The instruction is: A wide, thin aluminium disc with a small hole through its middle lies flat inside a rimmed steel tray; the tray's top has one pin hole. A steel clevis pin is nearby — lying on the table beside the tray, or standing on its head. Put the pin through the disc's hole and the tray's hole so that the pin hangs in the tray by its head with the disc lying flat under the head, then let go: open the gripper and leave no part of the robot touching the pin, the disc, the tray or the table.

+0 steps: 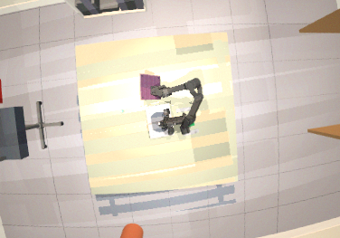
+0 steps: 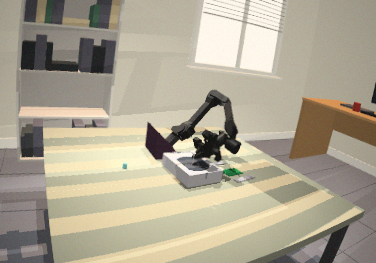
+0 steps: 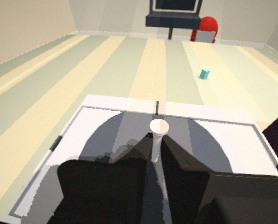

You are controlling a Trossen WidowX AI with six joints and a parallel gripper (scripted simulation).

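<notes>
Right now the steel clevis pin is 10 mm below my gripper tip. From my gripper tip the other things lie so: green flat square (230 mm to the left, 90 mm below, 10 mm ahead); rimmed tray (40 mm below, 10 mm to the left, 10 mm behind); grey aluminium disc (30 mm below, 10 mm to the left).
</notes>
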